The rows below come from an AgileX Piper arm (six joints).
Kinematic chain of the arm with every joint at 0, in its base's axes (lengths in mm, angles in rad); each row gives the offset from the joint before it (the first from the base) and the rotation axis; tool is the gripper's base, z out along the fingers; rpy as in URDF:
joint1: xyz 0 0 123 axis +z
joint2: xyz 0 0 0 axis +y
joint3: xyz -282.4 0 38.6 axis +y
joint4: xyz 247.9 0 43.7 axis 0.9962 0 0.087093
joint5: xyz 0 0 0 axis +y
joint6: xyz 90.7 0 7.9 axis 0.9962 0 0.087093
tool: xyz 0 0 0 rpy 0 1.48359 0
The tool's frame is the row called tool.
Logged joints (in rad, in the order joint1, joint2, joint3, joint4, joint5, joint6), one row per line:
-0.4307, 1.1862, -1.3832, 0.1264, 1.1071, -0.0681
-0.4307, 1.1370, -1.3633, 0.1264, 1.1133, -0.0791
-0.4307, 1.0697, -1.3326, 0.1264, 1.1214, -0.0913
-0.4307, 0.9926, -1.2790, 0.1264, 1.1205, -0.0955
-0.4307, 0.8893, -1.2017, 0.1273, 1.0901, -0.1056
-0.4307, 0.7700, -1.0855, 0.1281, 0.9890, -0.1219
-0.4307, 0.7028, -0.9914, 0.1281, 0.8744, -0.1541
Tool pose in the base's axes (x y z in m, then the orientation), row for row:
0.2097, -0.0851, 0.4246, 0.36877, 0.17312, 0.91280, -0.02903
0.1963, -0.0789, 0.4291, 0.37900, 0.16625, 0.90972, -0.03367
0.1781, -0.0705, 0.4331, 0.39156, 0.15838, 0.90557, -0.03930
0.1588, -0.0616, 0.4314, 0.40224, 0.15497, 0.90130, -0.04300
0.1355, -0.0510, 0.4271, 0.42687, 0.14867, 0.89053, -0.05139
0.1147, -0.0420, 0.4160, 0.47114, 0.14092, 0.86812, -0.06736
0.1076, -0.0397, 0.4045, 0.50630, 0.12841, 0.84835, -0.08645
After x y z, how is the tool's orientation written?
As a quaternion, w x y z.
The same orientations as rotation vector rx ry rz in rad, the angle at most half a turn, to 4 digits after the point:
0.4444, 2.3433, -0.0745
0.4247, 2.3241, -0.0860
0.4022, 2.2999, -0.0998
0.3916, 2.2777, -0.1087
0.3715, 2.2251, -0.1284
0.3452, 2.1263, -0.1650
0.3097, 2.0460, -0.2085

